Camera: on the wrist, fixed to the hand. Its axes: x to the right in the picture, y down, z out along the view.
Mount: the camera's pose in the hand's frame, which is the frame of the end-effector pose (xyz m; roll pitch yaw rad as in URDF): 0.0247 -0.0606 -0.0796 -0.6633 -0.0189 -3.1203
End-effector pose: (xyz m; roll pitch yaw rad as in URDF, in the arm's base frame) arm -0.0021 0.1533 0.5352 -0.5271 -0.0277 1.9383
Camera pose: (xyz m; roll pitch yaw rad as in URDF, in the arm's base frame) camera 0.0749 0.2105 0.4976 -0.1359 0.0007 -1.1944
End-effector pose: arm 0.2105 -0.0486 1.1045 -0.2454 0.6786 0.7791
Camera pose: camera 0.2512 -0.1182 1.0403 -0.4311 -0.7020 -2.3415
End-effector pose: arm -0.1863 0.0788 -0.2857 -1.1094 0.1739 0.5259
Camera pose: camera -0.1131 0.0077 -0.2714 0.4477 -0.2014 -2.6233
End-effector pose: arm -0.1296 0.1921 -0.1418 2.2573 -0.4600 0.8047
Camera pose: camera -0.1874 0.2762 -0.1276 -2.9198 0.4884 -2.3356
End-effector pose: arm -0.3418 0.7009 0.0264 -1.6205 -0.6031 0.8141
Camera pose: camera -0.2973 0.6366 0.0935 0.9441 0.5826 -2.3514
